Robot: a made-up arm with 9 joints. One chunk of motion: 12 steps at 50 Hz.
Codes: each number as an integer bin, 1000 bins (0 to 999) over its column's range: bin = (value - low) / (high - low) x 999, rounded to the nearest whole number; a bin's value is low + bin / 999 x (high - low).
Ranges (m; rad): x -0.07..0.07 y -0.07..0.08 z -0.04..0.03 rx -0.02..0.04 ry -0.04..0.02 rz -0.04..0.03
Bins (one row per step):
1: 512 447 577 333 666 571
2: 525 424 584 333 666 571
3: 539 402 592 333 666 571
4: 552 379 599 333 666 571
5: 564 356 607 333 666 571
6: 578 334 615 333 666 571
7: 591 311 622 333 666 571
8: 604 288 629 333 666 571
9: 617 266 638 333 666 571
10: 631 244 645 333 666 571
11: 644 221 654 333 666 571
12: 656 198 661 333 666 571
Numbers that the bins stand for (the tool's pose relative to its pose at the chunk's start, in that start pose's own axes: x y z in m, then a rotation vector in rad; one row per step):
1: 0.0018 -0.0029 0.0004 0.0000 0.0000 0.0000
2: 0.0036 -0.0063 0.0009 0.0000 0.0000 0.0000
3: 0.0055 -0.0096 0.0015 0.0000 0.0000 0.0000
4: 0.0074 -0.0131 0.0020 0.0000 0.0000 0.0000
5: 0.0090 -0.0165 0.0025 0.0000 0.0000 0.0000
6: 0.0110 -0.0198 0.0031 0.0000 0.0000 0.0000
7: 0.0128 -0.0233 0.0036 0.0000 0.0000 0.0000
8: 0.0146 -0.0268 0.0041 0.0000 0.0000 0.0000
9: 0.0165 -0.0301 0.0047 0.0000 0.0000 0.0000
10: 0.0184 -0.0334 0.0052 0.0000 0.0000 0.0000
11: 0.0203 -0.0368 0.0058 0.0000 0.0000 0.0000
12: 0.0219 -0.0403 0.0063 0.0000 0.0000 0.0000

